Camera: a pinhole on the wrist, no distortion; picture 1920 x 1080 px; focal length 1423.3 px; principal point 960.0 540.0 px. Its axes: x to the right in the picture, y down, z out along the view. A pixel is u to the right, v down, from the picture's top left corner.
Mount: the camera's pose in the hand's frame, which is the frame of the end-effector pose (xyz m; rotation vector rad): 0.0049 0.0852 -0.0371 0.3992 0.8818 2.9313
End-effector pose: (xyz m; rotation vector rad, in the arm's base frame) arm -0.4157 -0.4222 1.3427 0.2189 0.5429 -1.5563
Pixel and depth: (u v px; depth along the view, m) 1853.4 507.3 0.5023
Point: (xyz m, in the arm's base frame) 0.0738 -0.4642 1.7126
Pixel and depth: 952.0 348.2 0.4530
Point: 0.0013 -0.6589 1.4621
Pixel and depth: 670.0 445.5 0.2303
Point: -0.1884 -0.5741 1.3599
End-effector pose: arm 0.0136 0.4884 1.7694 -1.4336 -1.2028 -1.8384
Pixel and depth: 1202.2 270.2 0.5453
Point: 0.5623 0.5876 1.9962
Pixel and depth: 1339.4 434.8 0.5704
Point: 0.5859 0.6548 1.9430
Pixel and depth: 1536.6 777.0 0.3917
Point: 0.4106 0.6640 1.8303
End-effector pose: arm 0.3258 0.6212 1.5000 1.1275 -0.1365 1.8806
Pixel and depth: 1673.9 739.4 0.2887
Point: 0.3308 0.3283 1.6747
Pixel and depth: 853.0 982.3 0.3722
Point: 0.3728 0.4394 1.8432
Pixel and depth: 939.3 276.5 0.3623
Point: 0.1992 0.3855 1.8123
